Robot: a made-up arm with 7 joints. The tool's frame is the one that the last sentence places.
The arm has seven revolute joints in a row. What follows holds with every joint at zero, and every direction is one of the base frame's.
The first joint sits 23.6 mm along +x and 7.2 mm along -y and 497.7 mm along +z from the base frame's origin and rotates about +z.
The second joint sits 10.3 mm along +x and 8.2 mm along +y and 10.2 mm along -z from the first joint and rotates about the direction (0, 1, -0.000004).
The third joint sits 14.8 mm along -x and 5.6 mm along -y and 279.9 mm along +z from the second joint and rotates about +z.
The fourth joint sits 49.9 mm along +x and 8 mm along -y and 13.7 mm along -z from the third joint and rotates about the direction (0, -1, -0.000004).
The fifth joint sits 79.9 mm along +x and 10.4 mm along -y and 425.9 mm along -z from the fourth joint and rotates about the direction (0, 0.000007, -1).
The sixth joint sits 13.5 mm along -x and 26 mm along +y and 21.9 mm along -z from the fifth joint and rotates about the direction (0, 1, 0.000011).
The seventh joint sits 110.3 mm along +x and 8.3 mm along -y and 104.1 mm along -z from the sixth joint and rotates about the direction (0, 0.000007, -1).
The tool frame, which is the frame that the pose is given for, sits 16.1 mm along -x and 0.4 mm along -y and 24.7 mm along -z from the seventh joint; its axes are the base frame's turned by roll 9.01, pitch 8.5 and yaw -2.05 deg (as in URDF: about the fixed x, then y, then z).
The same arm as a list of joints. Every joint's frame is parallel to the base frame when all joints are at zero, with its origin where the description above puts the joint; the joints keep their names.
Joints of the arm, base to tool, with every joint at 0 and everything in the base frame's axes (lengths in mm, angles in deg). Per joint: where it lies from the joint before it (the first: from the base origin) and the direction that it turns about. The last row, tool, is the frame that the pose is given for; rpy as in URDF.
joint 1: origin 23.6 -7.2 497.7 axis 0 0 1
joint 2: origin 10.3 8.2 -10.2 axis 0 1 0
joint 3: origin -14.8 -5.6 279.9 axis 0 0 1
joint 4: origin 49.9 -8 -13.7 axis 0 -1 0
joint 5: origin 79.9 -10.4 -425.9 axis 0 0 -1
joint 6: origin -13.5 26 -21.9 axis 0 1 0
joint 7: origin 110.3 -8.3 -104.1 axis 0 0 -1
tool: origin -16.1 -0.4 -24.7 rpy 9.01 8.5 -2.05

